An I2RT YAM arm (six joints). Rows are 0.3 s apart.
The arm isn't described. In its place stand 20 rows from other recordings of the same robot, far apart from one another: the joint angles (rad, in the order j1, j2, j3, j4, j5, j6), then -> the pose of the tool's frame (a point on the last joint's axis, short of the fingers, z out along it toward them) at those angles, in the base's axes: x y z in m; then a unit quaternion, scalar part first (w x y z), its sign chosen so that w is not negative.
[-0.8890 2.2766 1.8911 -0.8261 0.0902 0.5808] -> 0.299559 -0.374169 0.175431 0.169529 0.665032 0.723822 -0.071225
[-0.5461 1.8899 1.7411 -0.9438 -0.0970 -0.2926] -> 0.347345 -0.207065 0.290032 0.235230 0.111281 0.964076 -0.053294
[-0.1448 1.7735 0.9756 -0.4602 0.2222 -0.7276] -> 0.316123 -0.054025 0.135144 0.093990 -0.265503 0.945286 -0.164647
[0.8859 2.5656 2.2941 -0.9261 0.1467 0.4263] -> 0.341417 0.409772 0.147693 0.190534 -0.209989 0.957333 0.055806
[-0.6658 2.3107 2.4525 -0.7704 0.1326 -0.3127] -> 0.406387 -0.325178 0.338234 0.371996 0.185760 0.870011 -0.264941
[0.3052 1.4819 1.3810 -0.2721 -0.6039 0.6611] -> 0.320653 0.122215 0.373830 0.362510 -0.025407 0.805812 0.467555
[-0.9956 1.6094 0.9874 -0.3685 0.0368 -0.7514] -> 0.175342 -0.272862 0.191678 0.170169 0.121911 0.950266 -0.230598
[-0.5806 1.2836 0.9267 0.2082 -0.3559 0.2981] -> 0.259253 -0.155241 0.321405 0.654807 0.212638 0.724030 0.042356
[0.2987 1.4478 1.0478 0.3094 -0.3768 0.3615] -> 0.324241 0.113544 0.325673 0.581837 -0.103465 0.728944 0.345545
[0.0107 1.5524 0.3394 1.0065 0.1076 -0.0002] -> 0.264240 -0.000996 0.146556 0.629760 0.029678 0.775270 -0.038435
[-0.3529 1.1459 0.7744 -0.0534 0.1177 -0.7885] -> 0.243348 -0.094084 0.275917 0.428710 -0.150129 0.825924 -0.333944
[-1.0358 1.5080 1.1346 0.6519 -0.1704 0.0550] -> 0.187877 -0.305172 0.373463 0.725889 0.253135 0.548139 -0.329470
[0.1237 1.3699 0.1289 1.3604 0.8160 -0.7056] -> 0.202781 -0.000918 0.171547 0.582239 0.026229 0.677131 -0.449225
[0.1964 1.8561 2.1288 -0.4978 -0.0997 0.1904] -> 0.411970 0.085581 0.466175 0.603347 -0.033398 0.780982 0.157874
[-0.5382 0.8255 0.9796 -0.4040 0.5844 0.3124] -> 0.139604 -0.106216 0.378762 0.558099 0.472995 0.615961 -0.292222
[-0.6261 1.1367 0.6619 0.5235 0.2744 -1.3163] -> 0.207000 -0.161598 0.299645 0.326911 -0.137922 0.676423 -0.645414
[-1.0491 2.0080 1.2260 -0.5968 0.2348 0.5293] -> 0.176521 -0.323710 0.115962 0.062032 0.709567 0.688375 -0.137138
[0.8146 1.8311 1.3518 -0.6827 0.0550 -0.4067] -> 0.259799 0.272582 0.208344 0.204149 -0.556679 0.805118 0.014729
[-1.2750 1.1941 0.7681 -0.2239 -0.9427 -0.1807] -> 0.099367 -0.227257 0.254951 0.566207 0.242933 0.786617 0.040342
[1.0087 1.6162 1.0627 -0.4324 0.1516 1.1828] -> 0.181613 0.278246 0.208442 0.195966 0.104759 0.949278 0.222473
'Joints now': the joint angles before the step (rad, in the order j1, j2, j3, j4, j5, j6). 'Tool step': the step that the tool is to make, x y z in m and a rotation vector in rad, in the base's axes. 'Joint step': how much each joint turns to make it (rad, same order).
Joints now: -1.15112 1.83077 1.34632 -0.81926 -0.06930 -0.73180
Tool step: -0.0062 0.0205 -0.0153 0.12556 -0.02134 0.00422
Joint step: 0.00065 -0.02300 -0.08316 -0.04462 -0.06979 0.01162
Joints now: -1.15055 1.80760 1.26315 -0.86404 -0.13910 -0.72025
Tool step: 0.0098 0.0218 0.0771 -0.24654 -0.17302 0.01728
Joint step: 0.05093 -0.22061 0.01921 0.06477 -0.03697 0.04747
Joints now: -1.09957 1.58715 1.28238 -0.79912 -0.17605 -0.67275
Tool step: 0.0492 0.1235 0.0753 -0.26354 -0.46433 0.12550
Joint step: 0.40088 -0.41425 -0.19323 0.33318 0.03287 0.33179
